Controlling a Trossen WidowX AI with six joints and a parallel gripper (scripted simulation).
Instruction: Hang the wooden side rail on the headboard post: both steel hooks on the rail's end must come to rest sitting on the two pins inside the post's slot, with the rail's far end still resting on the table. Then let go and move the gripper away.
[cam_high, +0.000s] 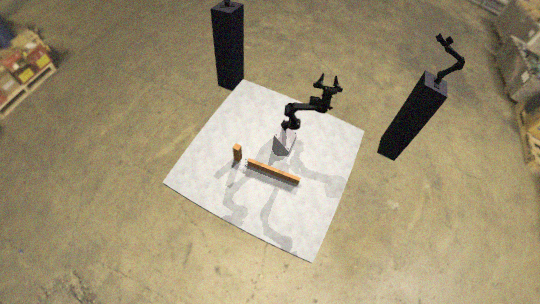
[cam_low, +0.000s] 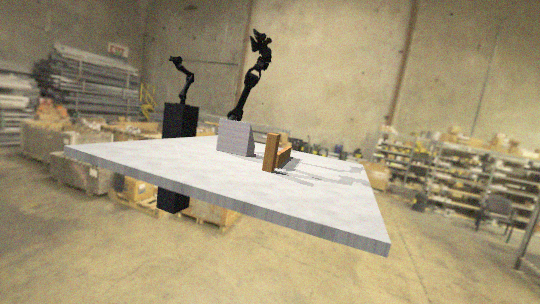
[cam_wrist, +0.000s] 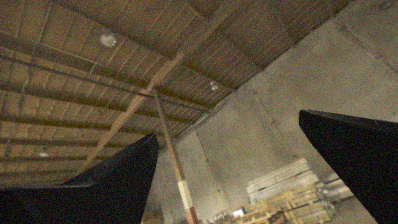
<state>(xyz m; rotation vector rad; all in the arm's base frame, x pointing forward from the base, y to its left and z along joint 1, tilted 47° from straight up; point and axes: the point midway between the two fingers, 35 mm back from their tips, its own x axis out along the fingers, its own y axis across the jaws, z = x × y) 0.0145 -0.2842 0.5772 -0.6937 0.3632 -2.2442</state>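
My gripper tip is now 710 mm above the wooden headboard post, 430 mm to the left of it and 410 mm short of it.
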